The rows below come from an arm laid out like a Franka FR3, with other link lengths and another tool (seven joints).
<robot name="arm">
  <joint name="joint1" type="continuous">
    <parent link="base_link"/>
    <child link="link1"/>
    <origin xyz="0 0 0.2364"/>
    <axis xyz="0 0 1"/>
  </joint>
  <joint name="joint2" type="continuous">
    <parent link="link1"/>
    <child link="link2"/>
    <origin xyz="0 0 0" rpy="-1.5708 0 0"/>
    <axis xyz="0 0 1"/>
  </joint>
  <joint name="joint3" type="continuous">
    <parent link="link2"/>
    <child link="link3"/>
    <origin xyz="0 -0.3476 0" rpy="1.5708 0 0"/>
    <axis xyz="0 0 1"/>
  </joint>
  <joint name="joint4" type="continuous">
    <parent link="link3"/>
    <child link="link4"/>
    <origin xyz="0.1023 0 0" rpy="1.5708 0 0"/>
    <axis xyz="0 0 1"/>
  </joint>
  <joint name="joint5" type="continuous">
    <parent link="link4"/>
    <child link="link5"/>
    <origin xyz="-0.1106 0.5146 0" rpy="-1.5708 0 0"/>
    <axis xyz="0 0 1"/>
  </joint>
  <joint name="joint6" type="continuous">
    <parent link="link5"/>
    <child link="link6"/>
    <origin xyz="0 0 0" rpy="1.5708 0 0"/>
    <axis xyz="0 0 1"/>
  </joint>
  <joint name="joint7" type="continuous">
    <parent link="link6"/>
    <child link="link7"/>
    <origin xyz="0.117 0 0" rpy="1.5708 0 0"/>
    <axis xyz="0 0 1"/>
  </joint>
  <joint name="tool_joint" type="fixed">
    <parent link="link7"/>
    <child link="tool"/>
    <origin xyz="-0.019 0.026 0.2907" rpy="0.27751 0 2.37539"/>
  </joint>
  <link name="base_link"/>
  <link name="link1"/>
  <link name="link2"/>
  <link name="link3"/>
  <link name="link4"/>
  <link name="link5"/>
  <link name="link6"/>
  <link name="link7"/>
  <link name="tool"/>
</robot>
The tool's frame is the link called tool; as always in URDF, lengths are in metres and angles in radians. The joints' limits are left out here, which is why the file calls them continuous.
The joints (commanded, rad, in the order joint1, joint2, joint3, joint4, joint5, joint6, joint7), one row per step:
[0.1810, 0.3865, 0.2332, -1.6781, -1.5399, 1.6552, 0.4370]
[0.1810, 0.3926, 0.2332, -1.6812, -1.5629, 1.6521, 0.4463]
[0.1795, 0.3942, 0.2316, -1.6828, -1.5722, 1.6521, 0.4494]
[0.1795, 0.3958, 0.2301, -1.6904, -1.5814, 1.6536, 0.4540]
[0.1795, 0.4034, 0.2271, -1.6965, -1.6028, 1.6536, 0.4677]
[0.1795, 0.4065, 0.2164, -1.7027, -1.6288, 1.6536, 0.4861]
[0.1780, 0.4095, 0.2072, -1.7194, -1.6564, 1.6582, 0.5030]
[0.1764, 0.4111, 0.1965, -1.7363, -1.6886, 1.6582, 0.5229]
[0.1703, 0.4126, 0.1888, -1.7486, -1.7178, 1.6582, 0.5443]
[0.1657, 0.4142, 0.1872, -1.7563, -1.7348, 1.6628, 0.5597]
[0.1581, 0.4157, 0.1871, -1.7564, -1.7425, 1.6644, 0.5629]
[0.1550, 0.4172, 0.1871, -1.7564, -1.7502, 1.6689, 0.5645]
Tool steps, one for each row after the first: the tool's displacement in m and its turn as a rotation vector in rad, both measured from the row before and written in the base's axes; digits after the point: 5 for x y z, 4 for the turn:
[0.00195, 0.00019, -0.00129, -0.0180, -0.0084, 0.0070]
[0.00106, -0.00222, -0.00005, -0.0075, -0.0033, 0.0012]
[0.00002, -0.00064, -0.00396, -0.0083, 0.0011, 0.0044]
[0.00180, -0.00146, -0.00523, -0.0155, -0.0072, 0.0067]
[0.00226, -0.00726, 0.00001, -0.0190, -0.0177, 0.0020]
[0.00111, -0.00646, -0.00666, -0.0218, -0.0060, 0.0084]
[0.00063, -0.00821, -0.00386, -0.0261, -0.0119, 0.0062]
[0.00110, -0.00975, -0.00193, -0.0199, -0.0159, 0.0034]
[0.00120, -0.00340, -0.00310, -0.0069, -0.0089, 0.0078]
[0.00136, -0.00590, 0.00009, -0.0039, -0.0032, -0.0020]
[0.00184, -0.00123, -0.00032, -0.0032, -0.0010, 0.0050]

